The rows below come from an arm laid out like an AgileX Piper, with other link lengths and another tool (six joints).
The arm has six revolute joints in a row. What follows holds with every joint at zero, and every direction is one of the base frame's.
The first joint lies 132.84 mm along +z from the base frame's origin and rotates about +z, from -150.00 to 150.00 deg.
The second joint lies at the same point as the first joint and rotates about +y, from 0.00 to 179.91 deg.
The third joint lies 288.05 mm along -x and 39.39 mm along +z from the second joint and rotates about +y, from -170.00 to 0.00 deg.
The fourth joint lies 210.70 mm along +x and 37.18 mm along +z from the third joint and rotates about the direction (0.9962, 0, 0.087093), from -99.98 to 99.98 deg.
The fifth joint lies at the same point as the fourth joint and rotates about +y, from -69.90 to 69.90 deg.
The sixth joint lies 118.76 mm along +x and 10.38 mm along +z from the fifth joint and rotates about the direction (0.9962, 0, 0.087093), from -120.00 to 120.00 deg.
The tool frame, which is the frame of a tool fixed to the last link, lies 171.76 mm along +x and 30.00 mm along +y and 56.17 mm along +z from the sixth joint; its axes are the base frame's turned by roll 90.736, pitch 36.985 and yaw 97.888 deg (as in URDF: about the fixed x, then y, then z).
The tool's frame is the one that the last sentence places.
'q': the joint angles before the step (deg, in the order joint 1, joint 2, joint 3, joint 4, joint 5, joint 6). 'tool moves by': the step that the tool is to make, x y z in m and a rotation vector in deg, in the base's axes. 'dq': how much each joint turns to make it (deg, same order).
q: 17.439, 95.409, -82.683, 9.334, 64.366, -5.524
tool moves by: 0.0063, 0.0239, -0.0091, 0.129, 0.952, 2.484
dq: 2.602, 4.275, -3.731, 0.388, 0.302, 0.120
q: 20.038, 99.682, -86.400, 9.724, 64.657, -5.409
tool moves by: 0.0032, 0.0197, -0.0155, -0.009, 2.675, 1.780
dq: 1.691, 5.064, -4.306, 0.884, 1.758, 0.089
